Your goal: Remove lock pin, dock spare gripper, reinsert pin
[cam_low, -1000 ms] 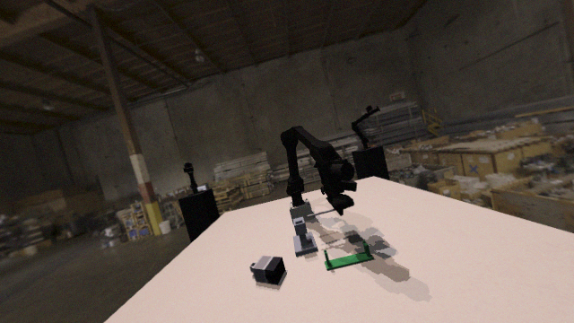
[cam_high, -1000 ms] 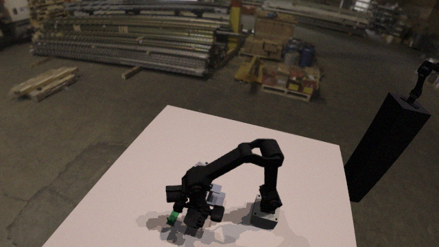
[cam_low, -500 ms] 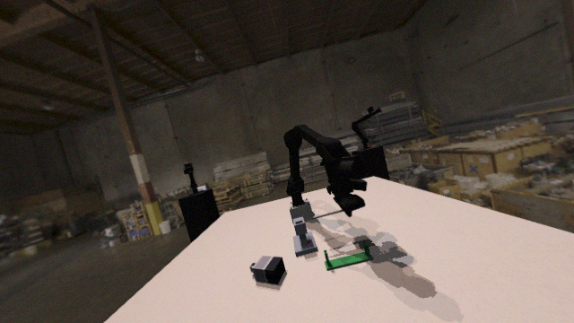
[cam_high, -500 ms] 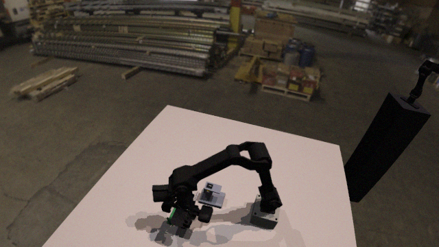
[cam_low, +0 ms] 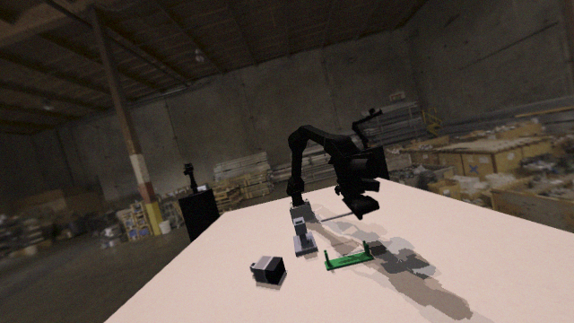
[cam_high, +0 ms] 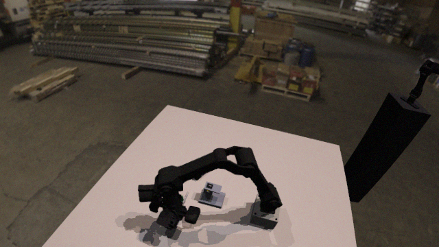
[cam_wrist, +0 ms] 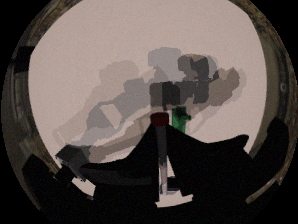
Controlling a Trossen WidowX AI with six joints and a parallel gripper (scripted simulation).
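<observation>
My gripper tip is now 50 mm short of the green cradle, 80 mm to the left of it and 70 mm above it. The rest, counted from my gripper tip: grey mount (90 mm behind, 200 mm to the right, 40 mm below); then spare gripper (10 mm ahead, 340 mm to the right, 70 mm below).
</observation>
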